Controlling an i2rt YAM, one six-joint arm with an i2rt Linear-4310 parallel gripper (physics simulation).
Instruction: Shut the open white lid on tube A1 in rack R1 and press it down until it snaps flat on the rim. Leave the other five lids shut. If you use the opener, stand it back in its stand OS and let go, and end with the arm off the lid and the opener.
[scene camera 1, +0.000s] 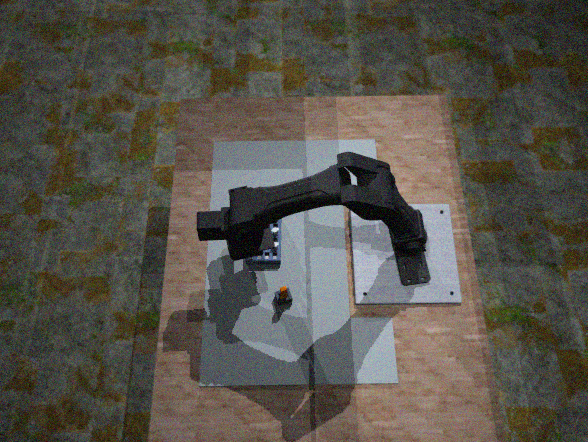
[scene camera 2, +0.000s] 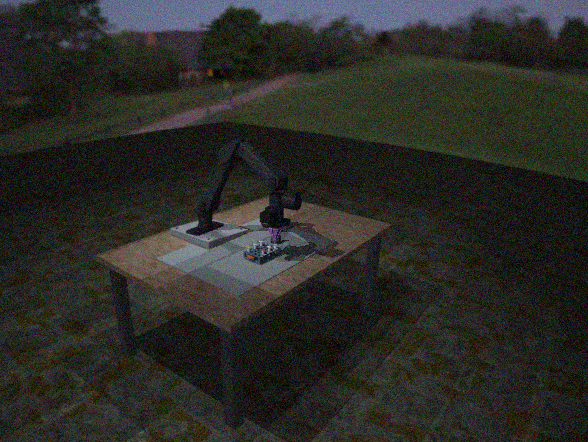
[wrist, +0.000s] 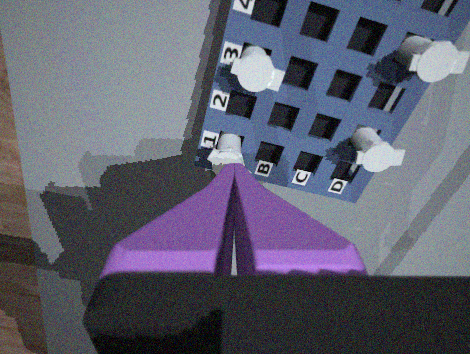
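Where they show: gripper, fingertip midpoint: (scene camera 1: 252, 252) (scene camera 2: 275, 243) (wrist: 234, 176); arm's base at its link origin: (scene camera 1: 406, 245) (scene camera 2: 205, 229).
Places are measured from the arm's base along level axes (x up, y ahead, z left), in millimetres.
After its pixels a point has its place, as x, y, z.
Observation:
The blue rack R1 (scene camera 1: 270, 265) (wrist: 295, 138) {10, 356, -39} stands on the grey mat. Tube A1 (wrist: 230, 141) is upright in its corner hole. Its white lid (wrist: 223, 156) {29, 387, -36} is at the tube's top and partly hidden by my fingertips, so I cannot tell whether it lies flat. My purple gripper (scene camera 2: 275, 242) {30, 382, -28} (wrist: 234, 176) {30, 382, -28} is shut and empty, with its tips at or just over the near edge of that lid; contact is not clear. In scene camera 1 the arm hides the fingers. The orange-topped opener (scene camera 1: 283, 290) {64, 321, 86} stands in its dark stand OS (scene camera 1: 283, 301) {9, 324, 97}, apart from the gripper.
White-lidded tubes stand at A3 (wrist: 256, 70) {28, 379, -71}, D1 (wrist: 377, 154) {28, 326, -44} and D3 (wrist: 435, 61) {28, 320, -81}, with lids that look shut. The grey mat (scene camera 1: 380, 367) {-20, 127, 275} lies on the wooden table (scene camera 1: 425, 130) {-23, -143, -337}. The arm's pale base plate (scene camera 1: 442, 260) {-5, -78, 51} is at the right in scene camera 1.

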